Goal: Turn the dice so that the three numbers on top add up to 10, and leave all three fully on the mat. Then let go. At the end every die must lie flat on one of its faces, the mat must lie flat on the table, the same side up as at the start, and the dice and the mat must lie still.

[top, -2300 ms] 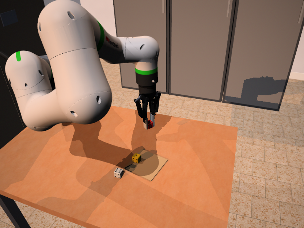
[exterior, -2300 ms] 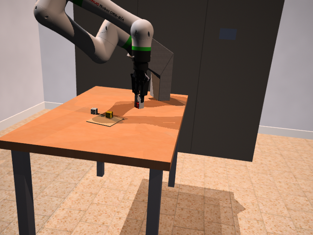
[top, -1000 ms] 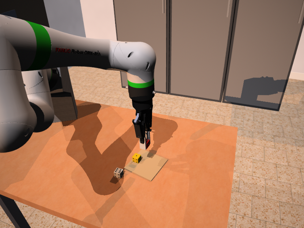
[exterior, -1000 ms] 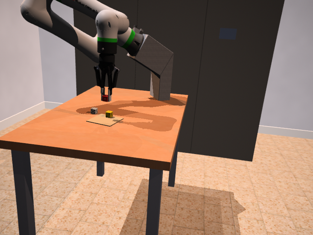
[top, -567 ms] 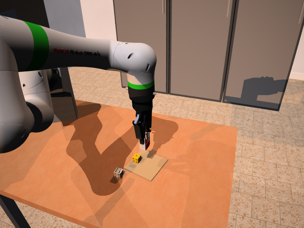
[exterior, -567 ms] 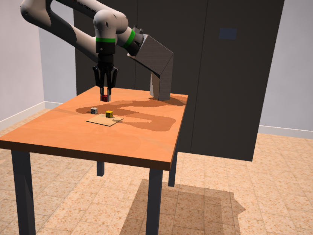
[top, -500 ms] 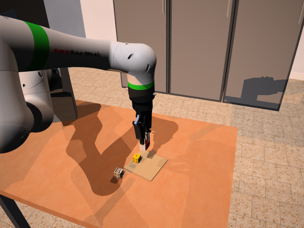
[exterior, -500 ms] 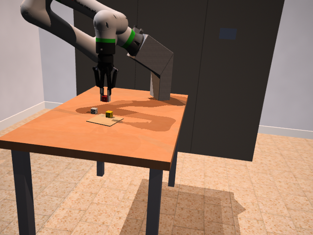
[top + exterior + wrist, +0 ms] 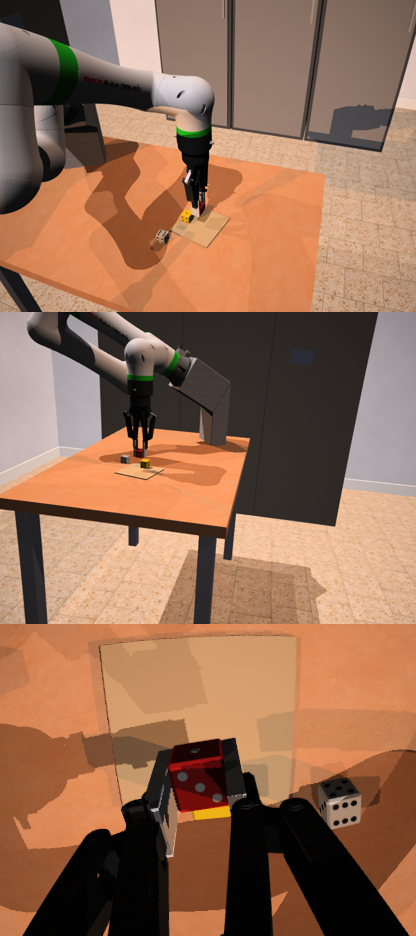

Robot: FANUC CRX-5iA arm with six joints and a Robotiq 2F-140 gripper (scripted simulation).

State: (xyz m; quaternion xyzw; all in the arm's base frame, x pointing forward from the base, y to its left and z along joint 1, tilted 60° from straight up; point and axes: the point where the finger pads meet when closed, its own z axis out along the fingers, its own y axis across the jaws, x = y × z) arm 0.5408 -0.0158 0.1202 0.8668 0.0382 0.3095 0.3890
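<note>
Right now my hand is 9 cm above the tan mat. The rest, counted from my hand: white die 10 cm behind, 8 cm to the right, 8 cm below; then yellow die 8 cm below, 4 cm behind, 1 cm to the left; then red die 2 cm below.
</note>
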